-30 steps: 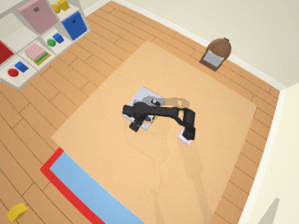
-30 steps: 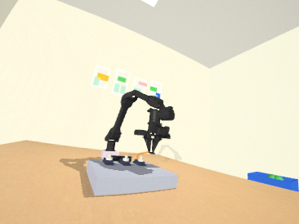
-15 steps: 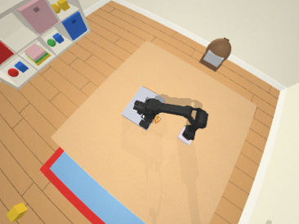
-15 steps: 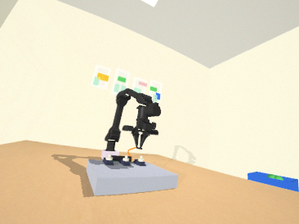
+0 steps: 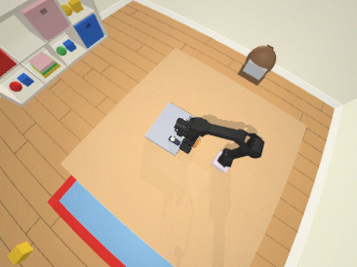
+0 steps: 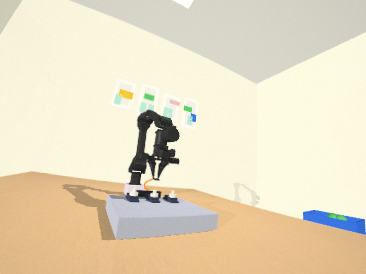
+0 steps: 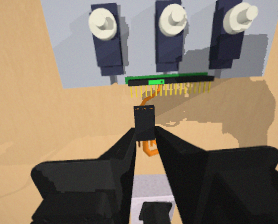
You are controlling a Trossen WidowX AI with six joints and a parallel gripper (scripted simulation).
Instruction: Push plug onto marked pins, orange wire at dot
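My gripper tip is 5 cm above the green band, 4 cm short of it and 1 cm to the left of it. From my gripper tip the other things lie so: grey printed holder: 20 cm ahead, 10 cm below, 1 cm to the left.
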